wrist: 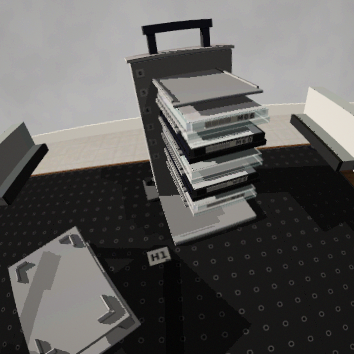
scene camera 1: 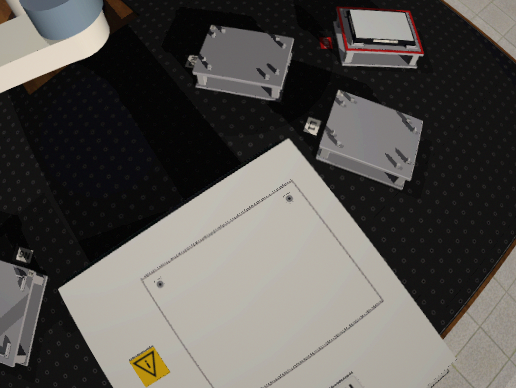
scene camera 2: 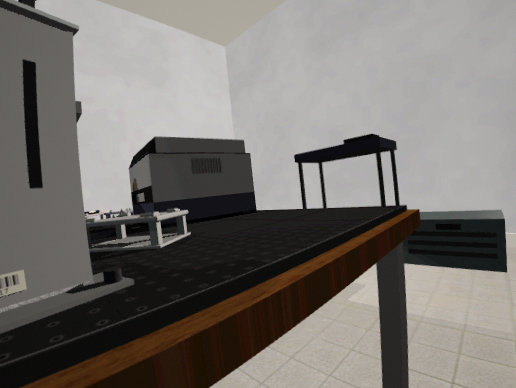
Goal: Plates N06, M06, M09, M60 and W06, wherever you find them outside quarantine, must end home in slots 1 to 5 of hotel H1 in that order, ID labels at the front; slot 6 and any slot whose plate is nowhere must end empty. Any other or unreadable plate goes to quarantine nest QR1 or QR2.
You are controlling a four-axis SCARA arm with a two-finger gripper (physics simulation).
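Places are measured from the arm's base along level axes (x ahead, y right, z down), in millimetres.
Where they show: gripper, between the fingertips: [wrist: 162, 114].
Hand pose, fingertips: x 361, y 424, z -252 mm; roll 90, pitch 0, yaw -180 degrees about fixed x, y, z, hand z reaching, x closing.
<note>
Things, the pixels of their top centre, and the offset from my fingertips. "*": a spot on its surface instead.
- plate, centre of its top: [scene camera 1: 381, 24] dz +175, dx +206, dy -890 mm
- red-edged nest, centre of its top: [scene camera 1: 380, 27] dz +184, dx +206, dy -890 mm
- L1, centre of its top: [scene camera 1: 375, 129] [scene camera 2: 128, 208] dz +180, dx +353, dy -692 mm
- large white instrument, centre of its top: [scene camera 1: 254, 335] [scene camera 2: 185, 148] dz -13, dx +461, dy -326 mm
- grey tower, a spot on its surface: [scene camera 2: 55, 150] * dz +115, dx +32, dy +209 mm
Hotel H1 [wrist: 145, 110] stands upright in the wrist view behind its H1 tag [wrist: 159, 256]. It holds several stacked plates: a clear one [wrist: 195, 121] at the top, a black one [wrist: 200, 151] below it, a clear one [wrist: 197, 172], a black one [wrist: 200, 191] and a clear one [wrist: 200, 207] at the bottom. Some front labels show but are too small to read surely. My gripper [wrist: 162, 114] is open and empty, its fingers wide apart at the left and right edges, short of the plates. A plate [scene camera 1: 384, 26] sits on the red-edged nest [scene camera 1: 382, 50]; its label is unreadable.
Bare nests N6 [scene camera 1: 12, 310], L1 [scene camera 1: 372, 137] and another [scene camera 1: 240, 57] stand around a large white instrument [scene camera 1: 260, 260]. A nest [wrist: 65, 295] is in front of H1. A grey tower [scene camera 2: 55, 150], dark instrument [scene camera 2: 200, 180] and black stand [scene camera 2: 345, 151] also show.
</note>
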